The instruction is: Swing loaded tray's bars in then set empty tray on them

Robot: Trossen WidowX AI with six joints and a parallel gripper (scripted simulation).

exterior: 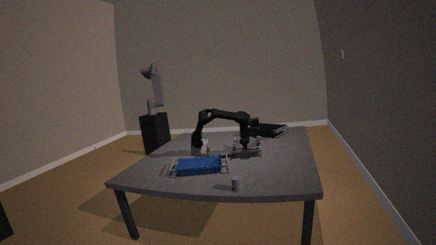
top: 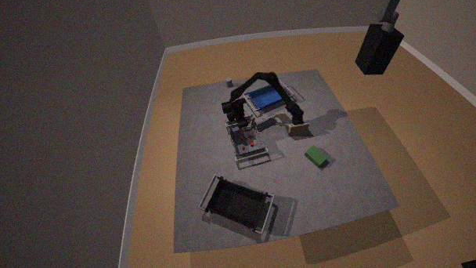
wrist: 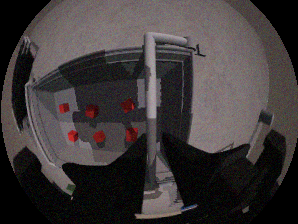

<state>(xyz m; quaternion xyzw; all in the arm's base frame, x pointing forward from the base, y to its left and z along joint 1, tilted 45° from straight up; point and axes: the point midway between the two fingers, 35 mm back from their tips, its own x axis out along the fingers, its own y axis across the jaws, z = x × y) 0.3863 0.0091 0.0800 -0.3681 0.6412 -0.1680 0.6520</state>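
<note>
Now: the blue tray 22 cm behind my gripper tip, 27 cm to the right of it and 1 cm below it. From my gripper tip the other things lie so: green block (47 cm behind, 27 cm to the left, 3 cm below).
</note>
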